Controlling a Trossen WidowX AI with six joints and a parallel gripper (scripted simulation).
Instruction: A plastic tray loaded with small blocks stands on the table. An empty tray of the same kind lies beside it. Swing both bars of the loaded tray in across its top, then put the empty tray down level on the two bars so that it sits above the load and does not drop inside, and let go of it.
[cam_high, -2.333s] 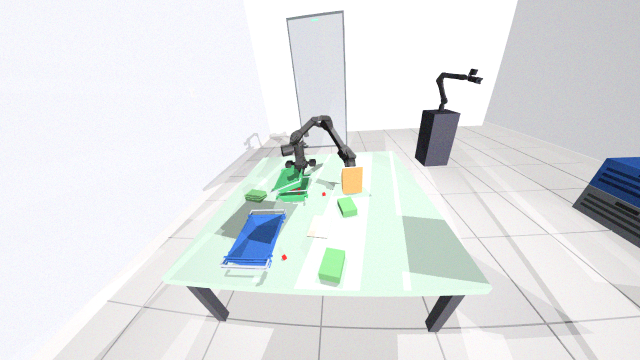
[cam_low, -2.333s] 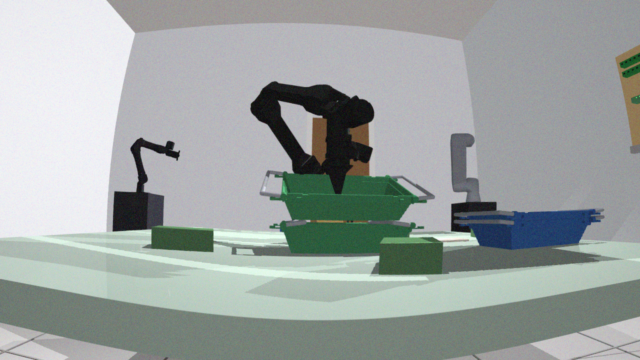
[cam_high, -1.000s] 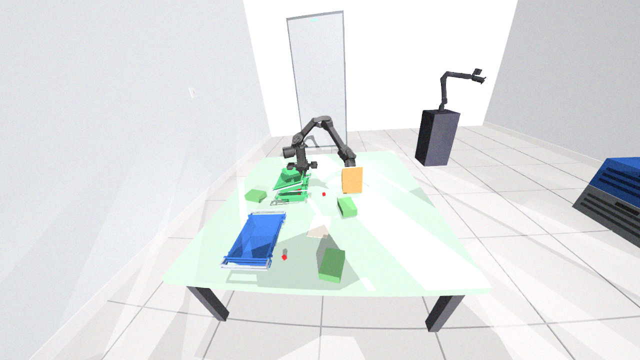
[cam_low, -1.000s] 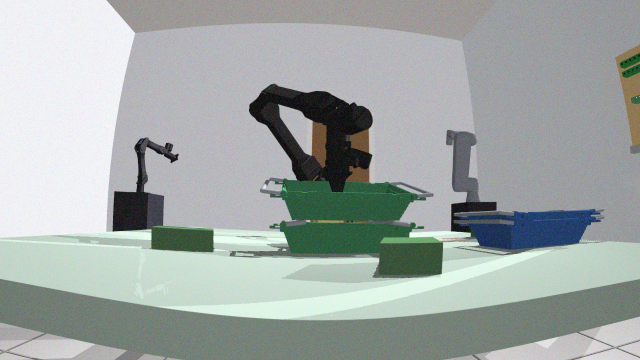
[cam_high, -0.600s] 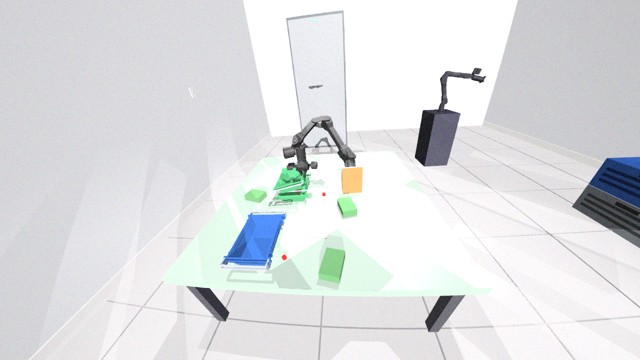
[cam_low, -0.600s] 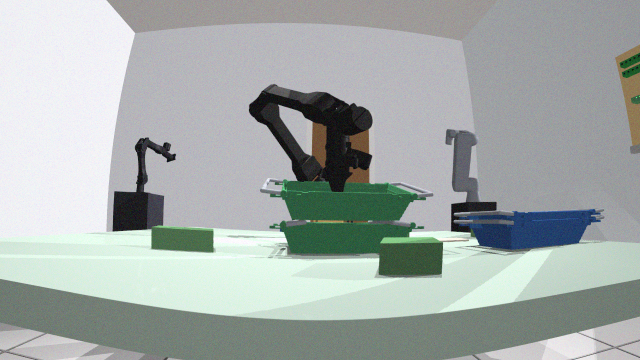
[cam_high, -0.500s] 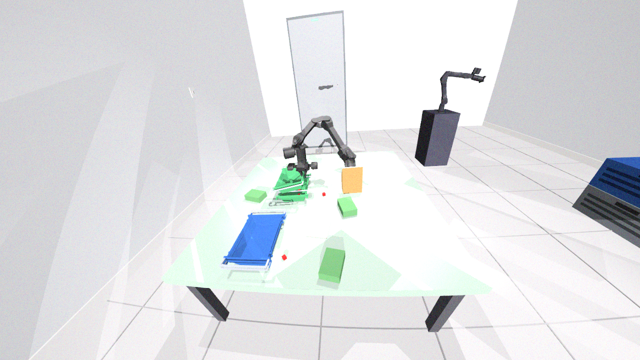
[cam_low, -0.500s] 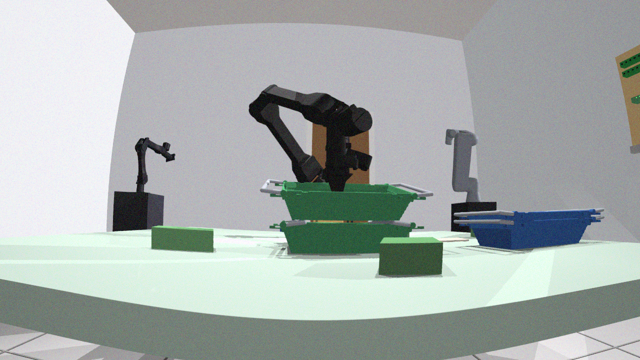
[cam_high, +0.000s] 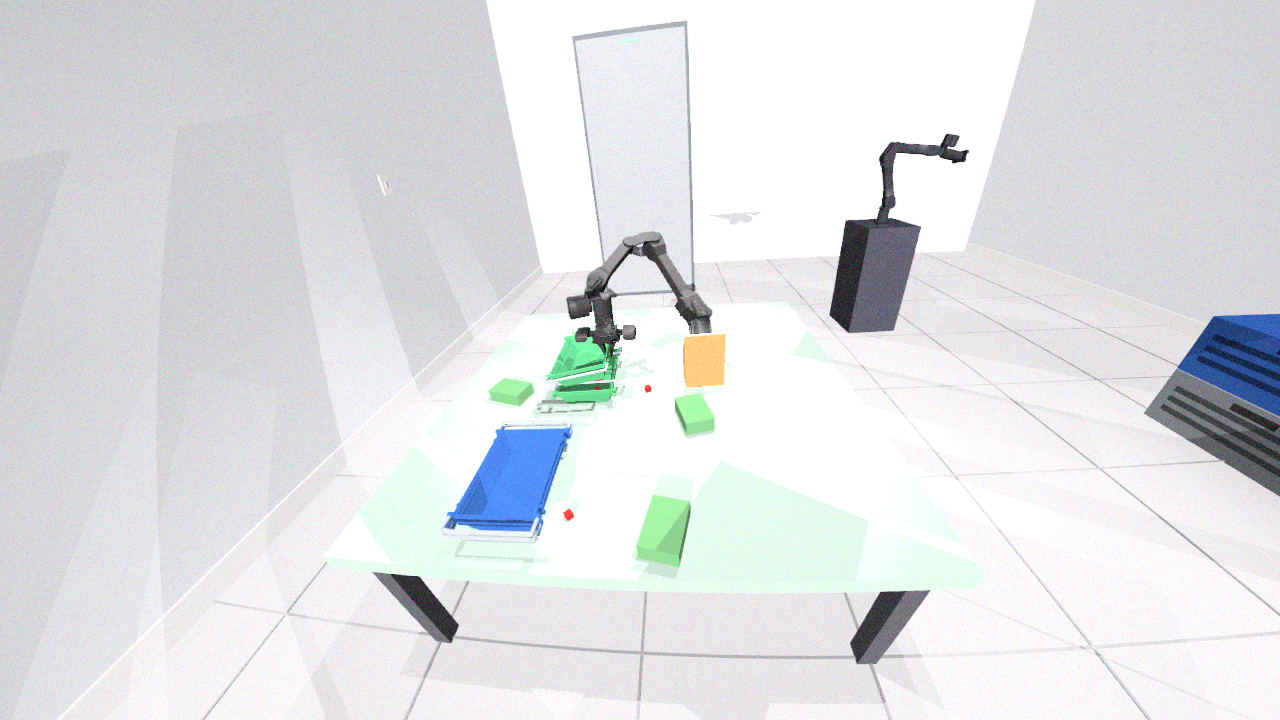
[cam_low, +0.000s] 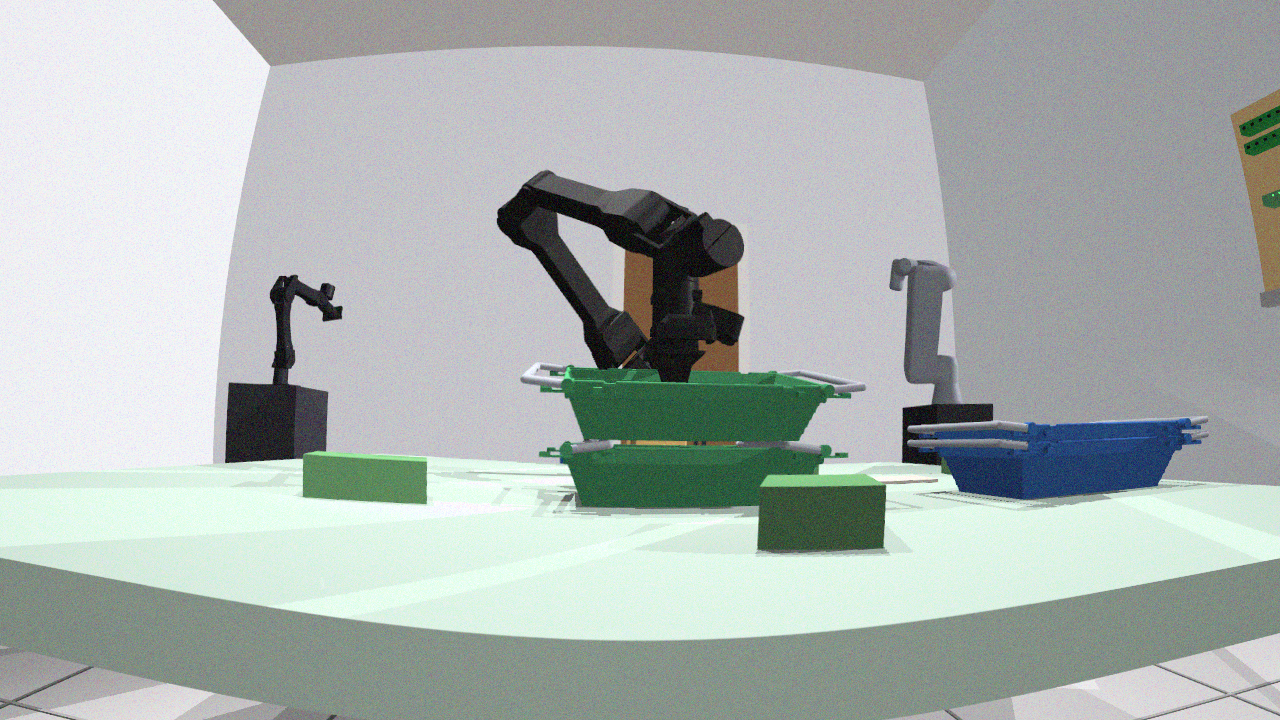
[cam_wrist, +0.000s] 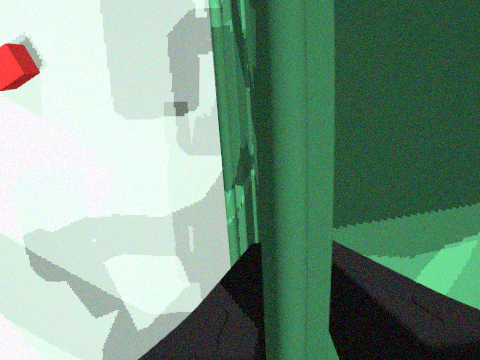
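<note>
The green tray lies 8 cm ahead of my gripper tip and 2 cm above it. Round my gripper tip: beige card: 33 cm to the left, 11 cm behind, 10 cm below.
</note>
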